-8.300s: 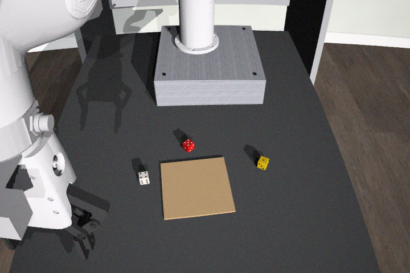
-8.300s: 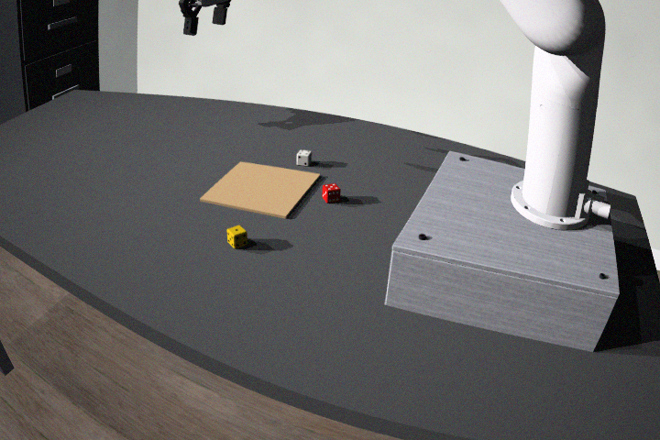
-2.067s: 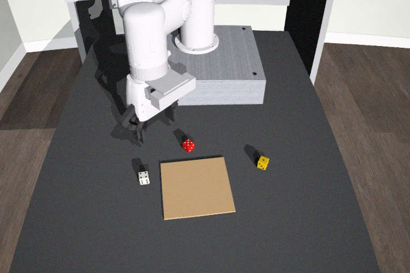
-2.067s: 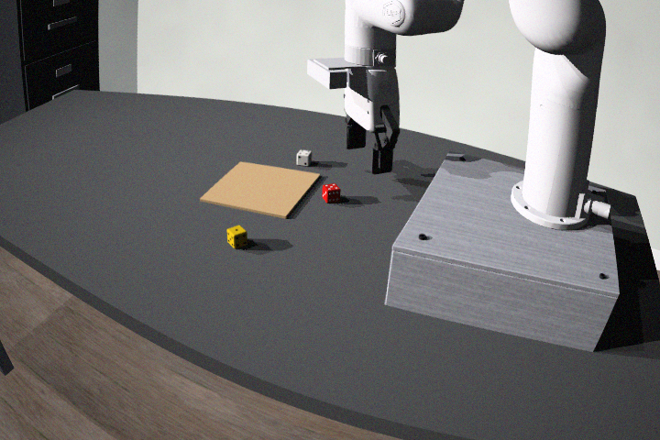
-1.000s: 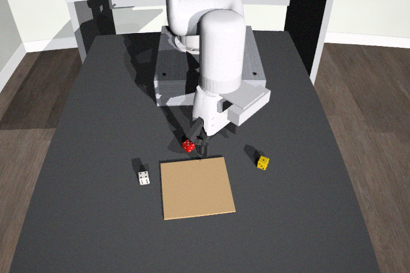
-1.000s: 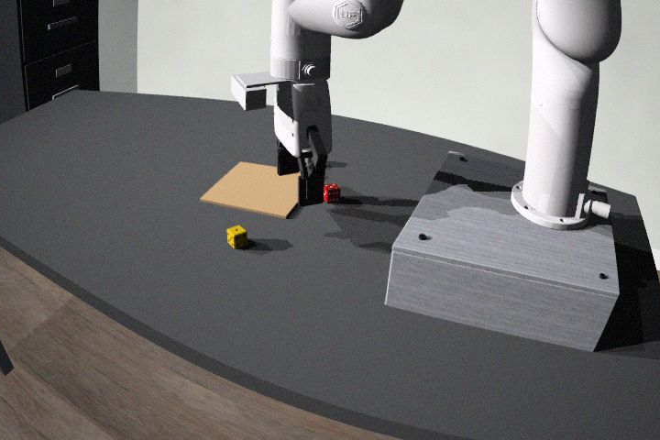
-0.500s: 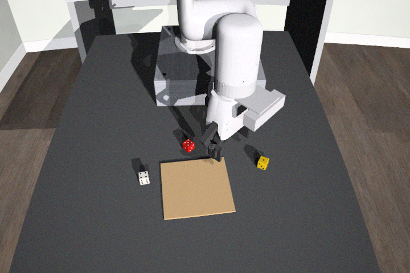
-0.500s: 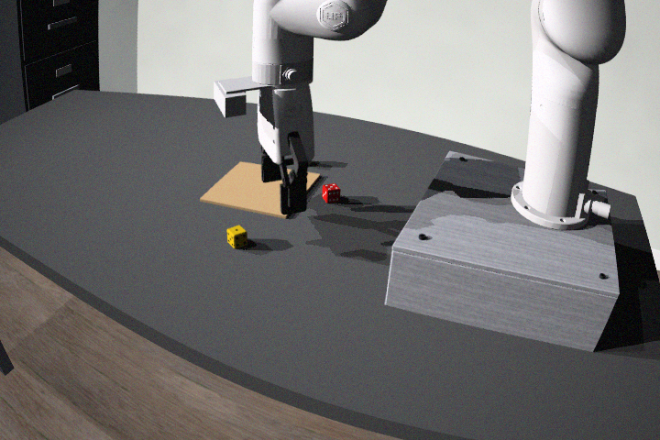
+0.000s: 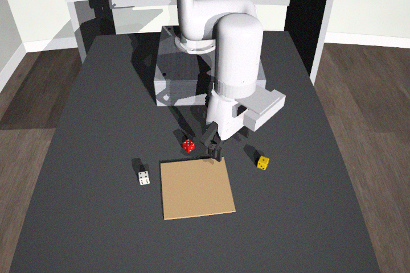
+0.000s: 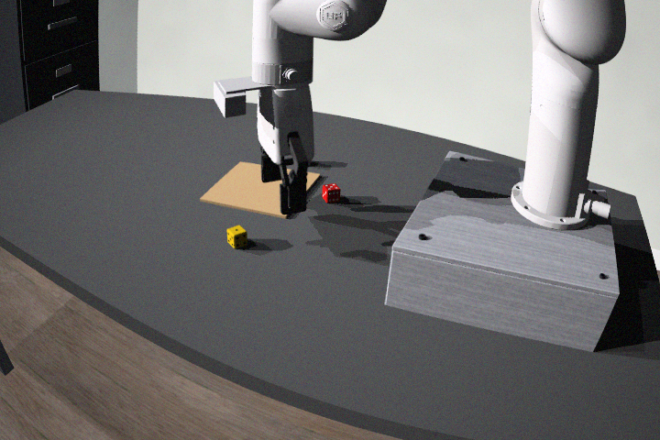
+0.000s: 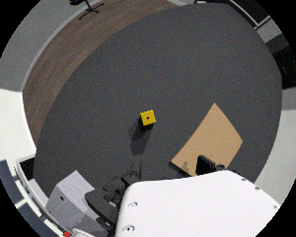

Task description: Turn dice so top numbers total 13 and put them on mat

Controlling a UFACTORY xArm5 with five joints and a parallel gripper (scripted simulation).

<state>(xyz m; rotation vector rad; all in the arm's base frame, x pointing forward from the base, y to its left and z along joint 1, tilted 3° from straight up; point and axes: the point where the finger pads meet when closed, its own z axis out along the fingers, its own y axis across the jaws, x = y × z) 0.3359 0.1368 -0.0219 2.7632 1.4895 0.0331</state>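
The yellow die lies 1 cm ahead of my hand, 8 cm to the left of it and 4 cm below it. Also, from my hand: red die 1 cm behind, 9 cm to the right, 4 cm below; tan mat 9 cm ahead, 6 cm to the right, 5 cm below; white die 9 cm ahead, 17 cm to the right, 4 cm below.
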